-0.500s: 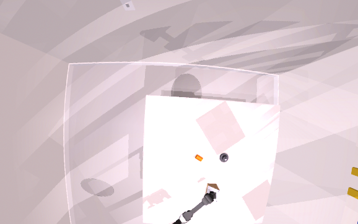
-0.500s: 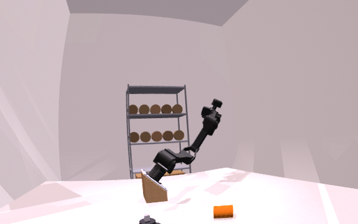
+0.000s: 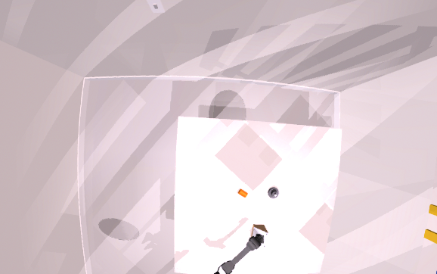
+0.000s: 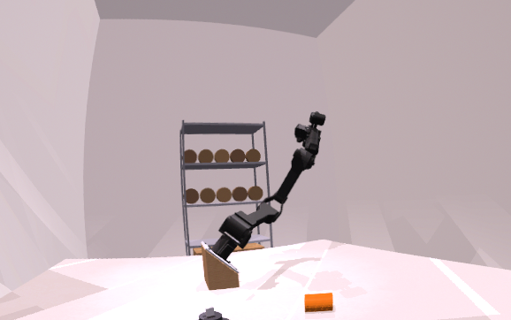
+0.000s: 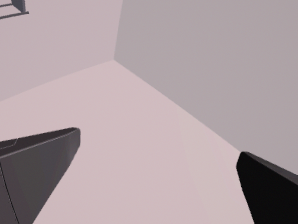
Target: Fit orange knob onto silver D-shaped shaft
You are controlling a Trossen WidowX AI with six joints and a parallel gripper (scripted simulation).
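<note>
The orange knob lies 480 mm ahead of my gripper tip, 410 mm to the right of it and 560 mm below it. The rest, counted from my gripper tip: silver shaft 470 mm ahead, 630 mm to the right, 550 mm below.
</note>
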